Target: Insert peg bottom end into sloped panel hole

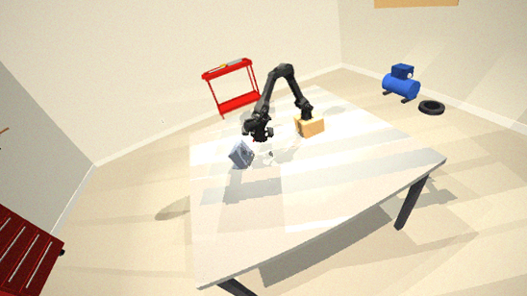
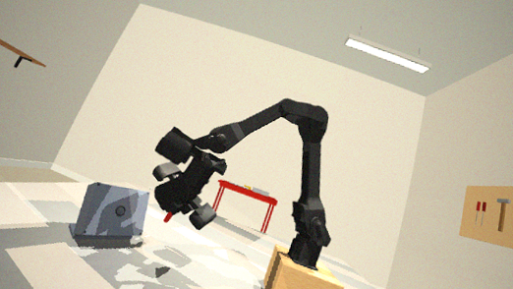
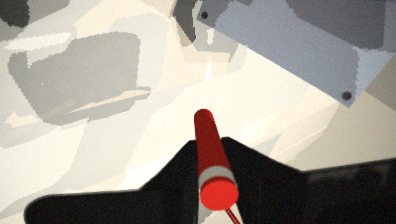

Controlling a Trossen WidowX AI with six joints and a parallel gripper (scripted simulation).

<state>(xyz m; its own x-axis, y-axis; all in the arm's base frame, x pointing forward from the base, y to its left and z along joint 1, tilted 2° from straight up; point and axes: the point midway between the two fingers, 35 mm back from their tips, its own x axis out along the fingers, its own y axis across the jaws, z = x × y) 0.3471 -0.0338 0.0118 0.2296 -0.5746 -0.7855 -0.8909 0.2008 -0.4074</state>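
My gripper tip is now 12 cm short of the sloped panel, 4 cm to the right of it and 3 cm above it. Also, from my gripper tip: round red peg 1 cm to the left, 1 cm above.
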